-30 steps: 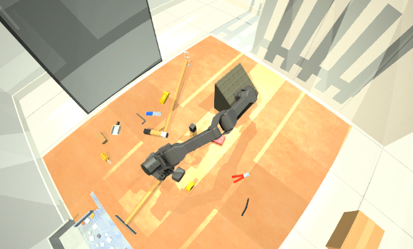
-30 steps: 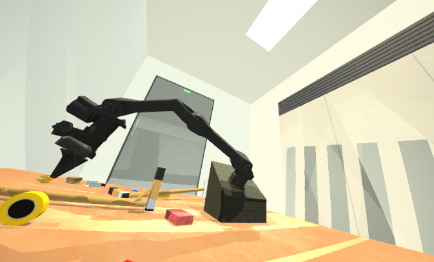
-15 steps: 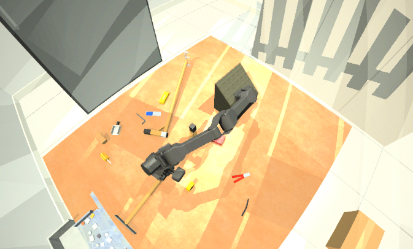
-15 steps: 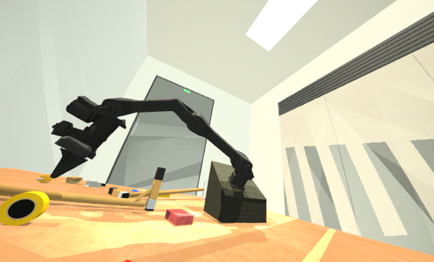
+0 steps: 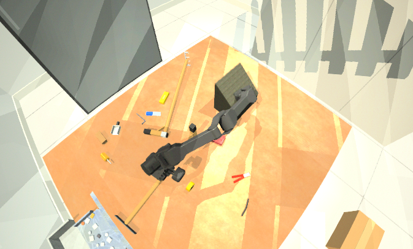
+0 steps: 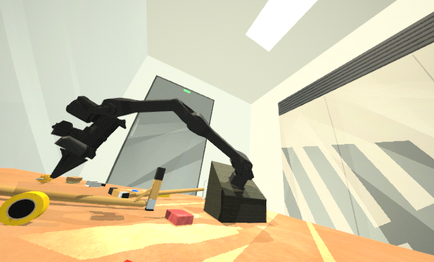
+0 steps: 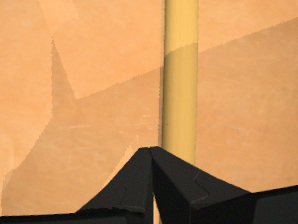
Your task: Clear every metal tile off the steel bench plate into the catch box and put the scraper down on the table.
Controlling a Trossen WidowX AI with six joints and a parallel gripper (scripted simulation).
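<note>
My gripper tip is now 20 mm to the left of the long scraper and 20 mm short of it. The rest, counted from my gripper tip: yellow screwdriver (320 mm to the right, 210 mm ahead, 50 mm below); then red block (340 mm behind, 50 mm below, 20 mm to the left); then yellow tape roll (120 mm to the left, 50 mm behind, 40 mm below).
</note>
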